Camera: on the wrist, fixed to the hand. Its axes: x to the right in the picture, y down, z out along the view.
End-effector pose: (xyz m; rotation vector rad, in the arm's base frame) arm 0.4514 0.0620 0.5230 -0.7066 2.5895 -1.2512
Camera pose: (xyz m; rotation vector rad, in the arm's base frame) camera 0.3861 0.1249 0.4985 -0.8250 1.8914 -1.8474
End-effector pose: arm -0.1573 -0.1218 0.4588 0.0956 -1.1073 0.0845
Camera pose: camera -0.1093 -0.0411 0.4610 0.7535 -1.1756 0.2848
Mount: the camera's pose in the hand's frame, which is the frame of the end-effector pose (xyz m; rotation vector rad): 0.0250 0.0746 -0.0513 0.6233 -0.1386 -0.1560
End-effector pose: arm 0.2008 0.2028 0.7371 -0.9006 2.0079 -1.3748
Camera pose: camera 0.1303 0.2323 0.6825 -0.8352 1.2962 -1.8191
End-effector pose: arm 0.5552 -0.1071 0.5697 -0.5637 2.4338 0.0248
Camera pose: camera 0.4778 -0.0569 0.5872 -0.4395 2.0967 -0.7082
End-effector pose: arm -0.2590 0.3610 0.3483 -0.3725 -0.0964 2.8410
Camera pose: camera -0.2882 0.2978 0.2852 -0.0289 0.6828 2.5634
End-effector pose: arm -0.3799 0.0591 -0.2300 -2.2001 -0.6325 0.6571
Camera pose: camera -0.3119 0.0033 -0.2629 -1.5247 -0.5664 0.8013
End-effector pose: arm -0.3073 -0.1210 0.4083 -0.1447 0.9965 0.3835
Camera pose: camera -0.3640 -0.0608 0.3637 0.3618 0.9197 -0.0697
